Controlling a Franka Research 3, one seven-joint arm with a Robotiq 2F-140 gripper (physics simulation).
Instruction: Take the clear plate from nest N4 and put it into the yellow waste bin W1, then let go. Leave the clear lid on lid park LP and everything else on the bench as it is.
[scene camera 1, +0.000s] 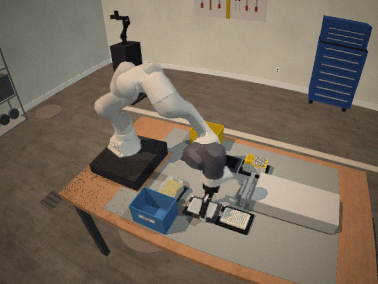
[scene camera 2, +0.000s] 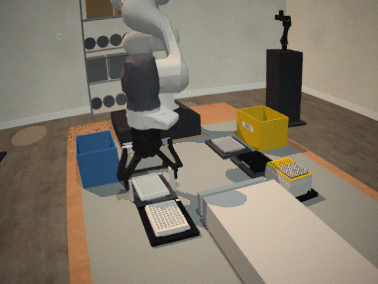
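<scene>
The clear plate (scene camera 1: 195, 206) (scene camera 2: 151, 186) looks pale and lies flat at its dark nest, behind another nest with a white plate in scene camera 2. My gripper (scene camera 1: 204, 205) (scene camera 2: 152, 184) points down over it and is shut on it, one finger at each side. Whether the plate touches the nest is hard to tell. The yellow waste bin (scene camera 1: 216, 131) (scene camera 2: 255, 135) stands at the back, upright and open at the top. A flat clear lid (scene camera 2: 229, 144) lies on a dark park beside the bin; in scene camera 1 the arm hides it.
A white plate (scene camera 1: 235, 218) (scene camera 2: 167, 218) sits in a black nest. A blue bin (scene camera 1: 153, 211) (scene camera 2: 97, 160) stands near the gripper. A big pale box-shaped unit (scene camera 1: 298, 200) (scene camera 2: 280, 232), a yellow-topped tip box (scene camera 1: 256, 161) (scene camera 2: 290, 175) and an empty-looking black nest (scene camera 2: 252, 162) stand on the bench.
</scene>
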